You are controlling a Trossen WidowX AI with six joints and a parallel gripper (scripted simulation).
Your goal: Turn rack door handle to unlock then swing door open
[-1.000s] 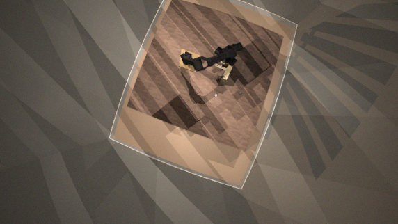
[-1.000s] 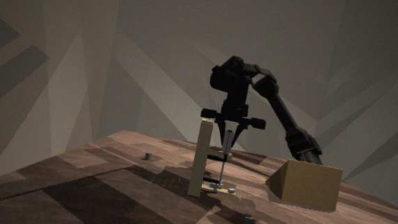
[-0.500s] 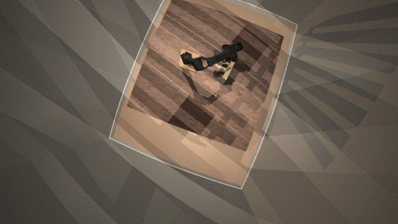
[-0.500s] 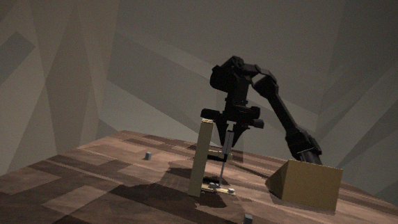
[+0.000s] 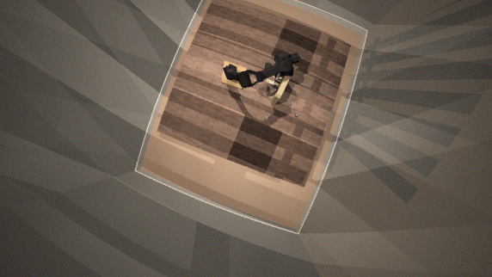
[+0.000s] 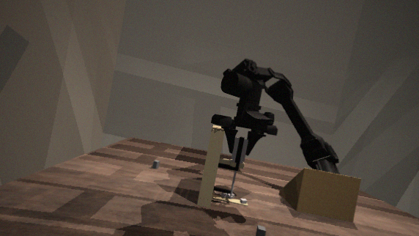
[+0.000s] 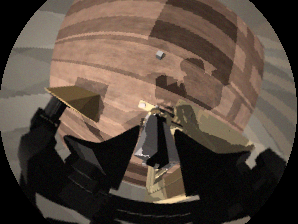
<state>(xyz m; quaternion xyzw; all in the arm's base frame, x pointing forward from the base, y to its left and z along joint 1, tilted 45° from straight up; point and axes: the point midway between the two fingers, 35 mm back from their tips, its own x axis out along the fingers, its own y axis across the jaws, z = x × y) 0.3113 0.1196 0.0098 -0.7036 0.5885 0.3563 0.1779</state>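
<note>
Right now my gripper tip is 2 cm above the grey upright handle and 1 cm to the left of it.
</note>
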